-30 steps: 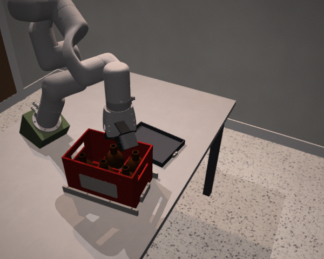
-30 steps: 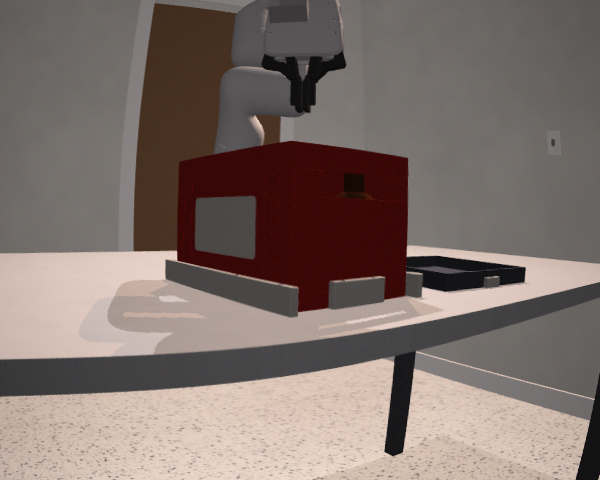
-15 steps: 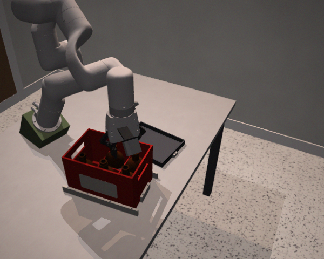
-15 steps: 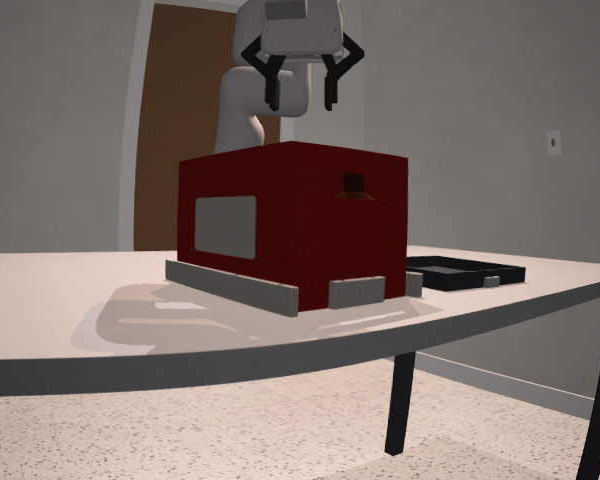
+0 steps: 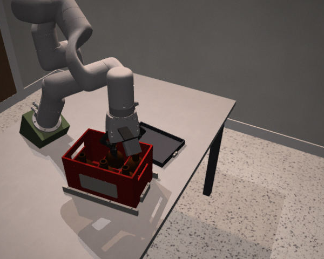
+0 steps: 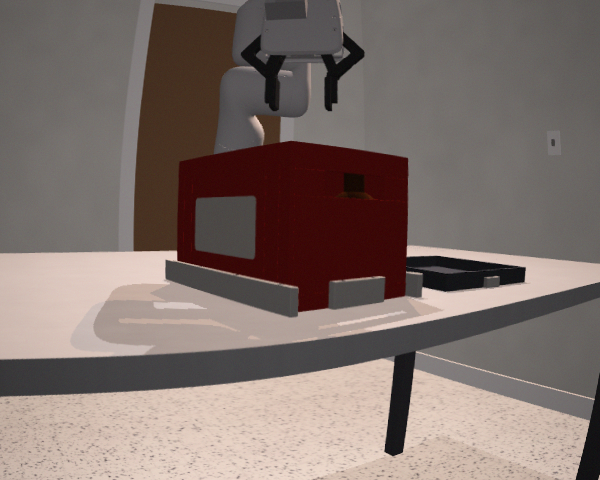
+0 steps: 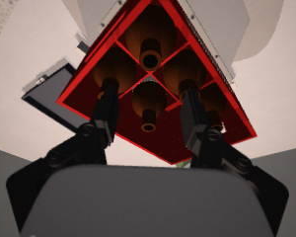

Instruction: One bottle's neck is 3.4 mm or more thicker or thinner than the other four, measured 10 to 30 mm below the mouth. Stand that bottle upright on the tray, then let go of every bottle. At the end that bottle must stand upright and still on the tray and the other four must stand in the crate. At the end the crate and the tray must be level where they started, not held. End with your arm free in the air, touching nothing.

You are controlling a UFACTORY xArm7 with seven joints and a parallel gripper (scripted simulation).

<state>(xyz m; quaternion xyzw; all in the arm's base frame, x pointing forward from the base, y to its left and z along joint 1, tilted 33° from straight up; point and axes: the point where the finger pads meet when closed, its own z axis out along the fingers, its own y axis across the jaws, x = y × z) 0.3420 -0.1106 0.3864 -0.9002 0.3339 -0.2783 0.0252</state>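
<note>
My gripper is now 160 mm above the red crate, 90 mm past it and 40 mm to the right of it. Round my hand: black tray (320 mm to the left, 230 mm below, 40 mm behind).
</note>
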